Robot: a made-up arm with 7 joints. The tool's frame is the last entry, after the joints.
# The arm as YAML. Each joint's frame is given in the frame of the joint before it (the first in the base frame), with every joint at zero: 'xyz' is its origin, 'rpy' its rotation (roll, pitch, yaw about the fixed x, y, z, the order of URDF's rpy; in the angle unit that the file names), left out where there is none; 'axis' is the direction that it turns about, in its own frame. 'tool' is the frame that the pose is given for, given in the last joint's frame.
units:
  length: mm
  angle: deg
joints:
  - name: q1
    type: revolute
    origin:
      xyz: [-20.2, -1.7, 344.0]
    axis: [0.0, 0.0, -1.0]
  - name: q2
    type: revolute
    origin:
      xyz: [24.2, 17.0, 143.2]
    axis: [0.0, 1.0, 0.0]
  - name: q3
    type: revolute
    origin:
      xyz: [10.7, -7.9, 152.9]
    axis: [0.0, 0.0, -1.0]
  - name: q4
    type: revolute
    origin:
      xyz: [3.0, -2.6, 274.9]
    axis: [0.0, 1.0, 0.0]
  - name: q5
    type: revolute
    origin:
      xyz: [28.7, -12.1, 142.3]
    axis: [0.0, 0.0, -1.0]
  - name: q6
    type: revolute
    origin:
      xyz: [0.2, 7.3, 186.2]
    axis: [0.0, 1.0, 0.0]
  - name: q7
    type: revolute
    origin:
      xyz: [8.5, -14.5, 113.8]
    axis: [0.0, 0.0, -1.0]
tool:
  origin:
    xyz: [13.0, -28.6, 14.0]
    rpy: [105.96, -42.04, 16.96]
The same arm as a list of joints. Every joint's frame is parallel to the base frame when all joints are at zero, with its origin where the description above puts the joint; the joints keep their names.
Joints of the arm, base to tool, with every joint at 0 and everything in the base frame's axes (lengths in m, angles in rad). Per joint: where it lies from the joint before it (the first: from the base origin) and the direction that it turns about. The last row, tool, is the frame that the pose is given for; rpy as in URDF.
q1: origin -0.0202 -0.0017 0.3440 axis -z
q2: origin 0.0242 0.0170 0.1432 axis +y
q3: origin 0.0107 -0.0079 0.1529 axis -z
q4: origin 0.0030 -0.0026 0.2749 axis +y
q5: origin 0.0287 -0.0121 0.1423 axis -z
q6: origin 0.0002 0.0073 0.1862 axis +y
q7: origin 0.0085 -0.0145 0.1138 axis -z
tool: origin 0.0130 -0.0286 0.0140 rpy 1.8494 -0.7337 0.2960

